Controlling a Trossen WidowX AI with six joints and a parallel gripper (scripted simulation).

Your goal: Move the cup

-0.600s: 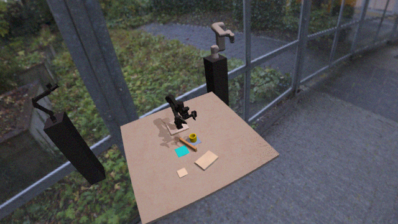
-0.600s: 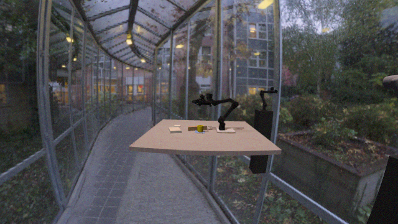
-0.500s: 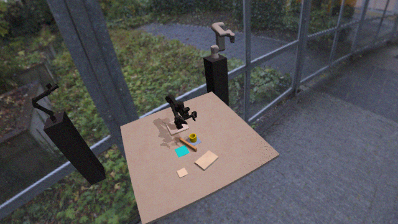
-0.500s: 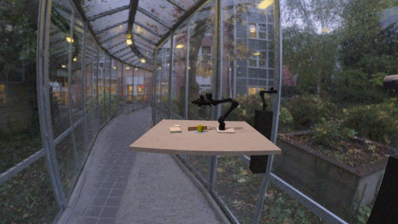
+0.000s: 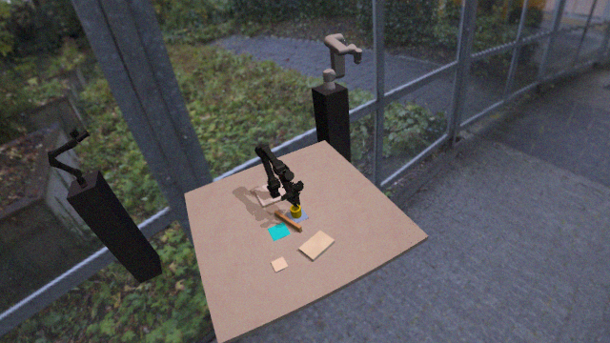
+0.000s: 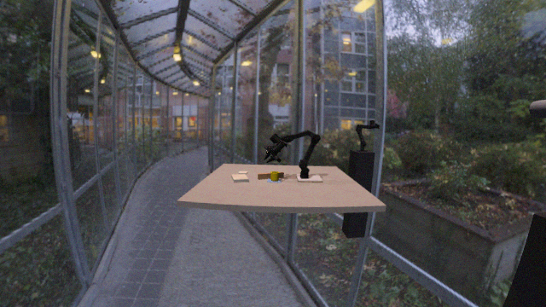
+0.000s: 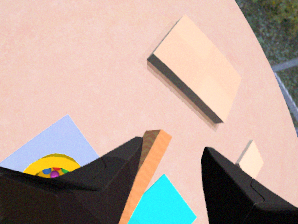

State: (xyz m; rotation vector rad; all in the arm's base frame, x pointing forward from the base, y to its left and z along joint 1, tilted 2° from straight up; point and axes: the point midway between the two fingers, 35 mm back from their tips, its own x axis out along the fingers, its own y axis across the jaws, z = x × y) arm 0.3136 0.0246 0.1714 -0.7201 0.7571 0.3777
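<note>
Now: gripper tip 13 cm above the yellow cup, 9 cm past it and 1 cm to the right of it. The rest, counted from my gripper tip: cyan pad (17 cm below, 15 cm to the right, 3 cm behind); then wooden bar (15 cm below, 7 cm to the right, 5 cm behind); then grey-blue pad (17 cm below, 8 cm behind, 1 cm to the left).
</note>
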